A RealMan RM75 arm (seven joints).
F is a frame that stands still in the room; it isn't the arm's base.
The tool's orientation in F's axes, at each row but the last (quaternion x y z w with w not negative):
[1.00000 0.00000 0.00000 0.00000]
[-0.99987 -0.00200 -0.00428 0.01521]
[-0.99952 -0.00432 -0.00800 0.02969]
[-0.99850 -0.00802 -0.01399 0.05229]
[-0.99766 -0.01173 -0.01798 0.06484]
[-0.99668 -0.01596 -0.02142 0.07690]
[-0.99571 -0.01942 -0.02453 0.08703]
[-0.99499 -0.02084 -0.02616 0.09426]
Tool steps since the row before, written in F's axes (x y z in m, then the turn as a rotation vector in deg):
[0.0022 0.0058 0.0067 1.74 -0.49 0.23]
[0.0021 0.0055 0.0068 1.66 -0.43 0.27]
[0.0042 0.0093 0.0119 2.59 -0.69 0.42]
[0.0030 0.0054 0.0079 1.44 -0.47 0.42]
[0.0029 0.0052 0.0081 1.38 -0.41 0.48]
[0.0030 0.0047 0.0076 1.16 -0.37 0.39]
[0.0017 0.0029 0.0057 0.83 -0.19 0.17]
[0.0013 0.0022 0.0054 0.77 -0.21 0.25]
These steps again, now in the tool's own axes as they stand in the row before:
[0.0022 -0.0058 -0.0067 1.74 0.49 -0.23]
[0.0022 -0.0057 -0.0066 1.66 0.43 -0.27]
[0.0045 -0.0100 -0.0113 2.59 0.69 -0.42]
[0.0033 -0.0061 -0.0072 1.44 0.45 -0.43]
[0.0033 -0.0061 -0.0073 1.39 0.38 -0.48]
[0.0035 -0.0057 -0.0067 1.17 0.35 -0.40]
[0.0021 -0.0038 -0.0050 0.83 0.19 -0.16]
[0.0017 -0.0031 -0.0048 0.77 0.20 -0.25]

